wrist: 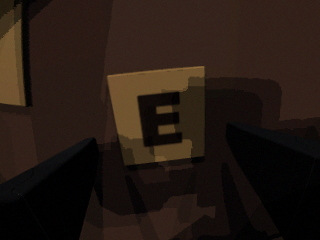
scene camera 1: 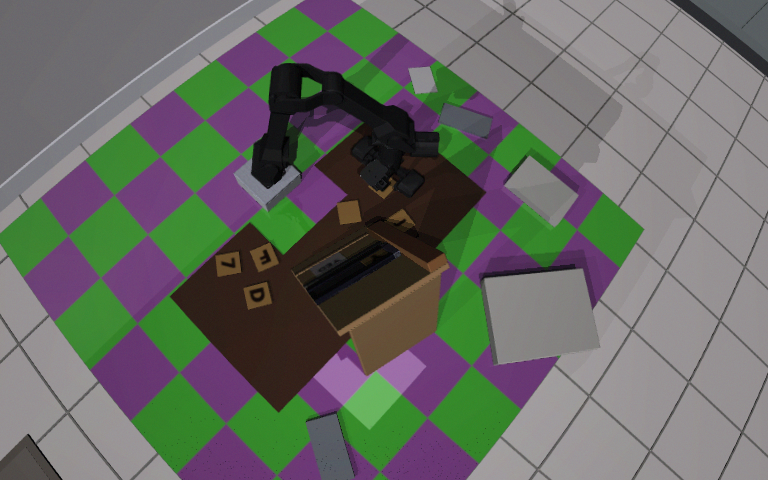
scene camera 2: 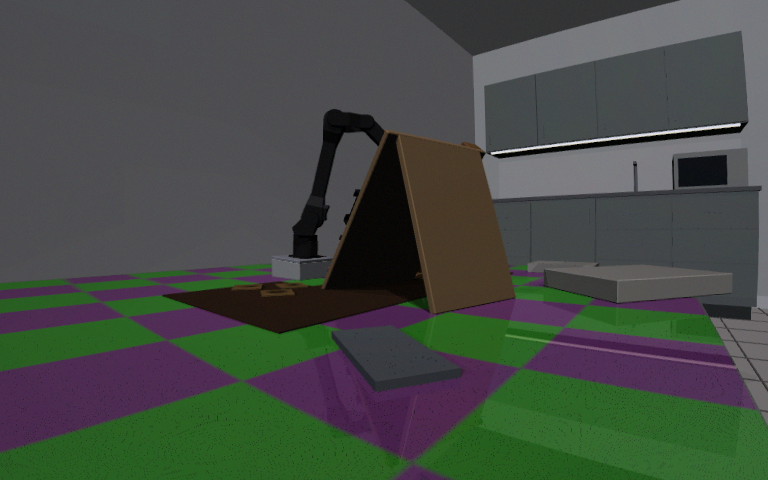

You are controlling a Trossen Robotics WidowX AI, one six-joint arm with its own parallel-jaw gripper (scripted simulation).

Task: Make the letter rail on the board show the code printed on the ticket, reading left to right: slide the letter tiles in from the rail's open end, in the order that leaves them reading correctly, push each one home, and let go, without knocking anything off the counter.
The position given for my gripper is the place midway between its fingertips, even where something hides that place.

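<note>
There is a sloped board (scene camera 1: 387, 307), and I see the board in scene camera 2 as well (scene camera 2: 426, 203). A dark brown mat (scene camera 1: 277, 348) is visible to me, and scene camera 2 shows the dark brown mat (scene camera 2: 310, 306) too. I see a grey slab (scene camera 2: 387, 358). My gripper (scene camera 1: 385, 181), which the wrist view also shows (wrist: 162, 138), is open and holds nothing.
</note>
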